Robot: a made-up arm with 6 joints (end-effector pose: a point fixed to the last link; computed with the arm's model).
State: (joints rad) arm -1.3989 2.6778 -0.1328 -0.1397 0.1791 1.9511
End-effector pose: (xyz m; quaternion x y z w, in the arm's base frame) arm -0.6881 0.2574 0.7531 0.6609 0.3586 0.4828 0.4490
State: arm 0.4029 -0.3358 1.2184 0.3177 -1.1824 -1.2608
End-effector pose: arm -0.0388 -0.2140 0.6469 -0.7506 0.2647 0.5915 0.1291
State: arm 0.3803 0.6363 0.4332 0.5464 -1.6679 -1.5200
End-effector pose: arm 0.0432 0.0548 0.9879 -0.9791 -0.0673 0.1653 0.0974
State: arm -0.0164 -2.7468 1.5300 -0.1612 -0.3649 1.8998
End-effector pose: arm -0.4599 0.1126 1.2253 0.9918 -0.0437 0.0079 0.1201
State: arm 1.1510 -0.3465 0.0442 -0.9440 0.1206 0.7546
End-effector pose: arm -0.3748 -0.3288 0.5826 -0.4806 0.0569 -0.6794 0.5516
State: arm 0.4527 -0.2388 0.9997 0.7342 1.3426 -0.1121
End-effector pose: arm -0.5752 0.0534 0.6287 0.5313 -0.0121 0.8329 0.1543
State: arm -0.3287 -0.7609 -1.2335 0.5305 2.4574 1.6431
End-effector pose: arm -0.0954 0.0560 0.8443 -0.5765 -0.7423 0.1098 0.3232
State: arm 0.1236 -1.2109 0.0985 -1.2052 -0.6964 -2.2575
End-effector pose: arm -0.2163 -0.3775 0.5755 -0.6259 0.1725 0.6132 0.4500
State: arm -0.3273 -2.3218 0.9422 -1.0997 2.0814 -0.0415
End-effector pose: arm -0.4330 0.2840 0.7243 0.0371 -0.5912 0.3930 0.7033
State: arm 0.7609 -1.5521 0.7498 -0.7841 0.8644 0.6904
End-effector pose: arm -0.5778 0.0484 1.1726 0.8218 -0.1238 0.4279 0.3554
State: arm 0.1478 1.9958 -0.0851 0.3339 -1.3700 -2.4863
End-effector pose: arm -0.2283 -0.1000 1.0727 -0.7699 -0.3359 -0.3056 0.4483
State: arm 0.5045 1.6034 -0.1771 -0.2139 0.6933 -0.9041
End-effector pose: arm 0.1640 0.2296 0.7294 0.3199 -0.2472 -0.2844 0.8693
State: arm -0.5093 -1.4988 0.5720 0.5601 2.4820 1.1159
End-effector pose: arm -0.3322 -0.0378 0.2615 -0.2712 0.0371 0.3312 0.9030
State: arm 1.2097 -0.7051 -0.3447 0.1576 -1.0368 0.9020
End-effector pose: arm -0.0887 -0.2270 1.0035 -0.6163 -0.5658 -0.2475 0.4887
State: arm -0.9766 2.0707 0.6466 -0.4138 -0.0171 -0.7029
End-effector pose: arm -0.3656 0.0954 1.1456 0.2107 -0.9352 -0.1975 0.2050
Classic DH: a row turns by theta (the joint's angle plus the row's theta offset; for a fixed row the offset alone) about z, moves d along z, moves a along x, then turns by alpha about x. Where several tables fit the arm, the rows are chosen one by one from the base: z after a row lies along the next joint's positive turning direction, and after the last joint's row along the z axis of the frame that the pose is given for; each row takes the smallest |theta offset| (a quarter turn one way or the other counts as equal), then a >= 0, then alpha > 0; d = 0 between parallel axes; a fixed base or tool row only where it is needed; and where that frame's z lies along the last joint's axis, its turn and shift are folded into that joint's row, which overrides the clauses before.
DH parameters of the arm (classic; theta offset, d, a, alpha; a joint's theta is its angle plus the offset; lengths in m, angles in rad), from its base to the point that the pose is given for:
base (fixed): 0.0759 0.7284 -0.175 -1.5
joint 1: 0.2479 0.1388 -0.1456 2.4207
joint 2: -0.0352 -0.1823 0.1117 -2.5662
joint 3: -0.276 -0.2381 0.1182 -1.4955
joint 4: -1.1498 -0.0307 -0.0552 -1.4331
joint 5: -1.1471 -0.0775 -0.031 1.2006
joint 6: 1.0243 0.2052 -0.0453 -2.6987
tool (fixed): -2.7076 -0.1142 0 0

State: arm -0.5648 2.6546 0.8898 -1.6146 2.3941 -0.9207
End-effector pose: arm -0.2457 0.2276 0.7739 -0.4153 -0.3005 0.3711 0.7742
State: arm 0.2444 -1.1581 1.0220 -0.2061 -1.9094 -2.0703
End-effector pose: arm -0.3284 -0.2419 0.4713 0.2772 -0.2313 -0.9321 0.0279
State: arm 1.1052 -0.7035 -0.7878 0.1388 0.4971 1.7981
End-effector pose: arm -0.4167 -0.2698 0.7523 -0.0448 0.4904 0.8276 0.2693
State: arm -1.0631 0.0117 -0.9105 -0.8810 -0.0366 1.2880
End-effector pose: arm -0.1327 -0.2209 0.9482 -0.8987 0.3909 0.1954 0.0387
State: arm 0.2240 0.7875 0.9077 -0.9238 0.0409 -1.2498
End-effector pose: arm 0.1991 -0.0525 0.5464 -0.4300 -0.2227 0.1815 0.8559
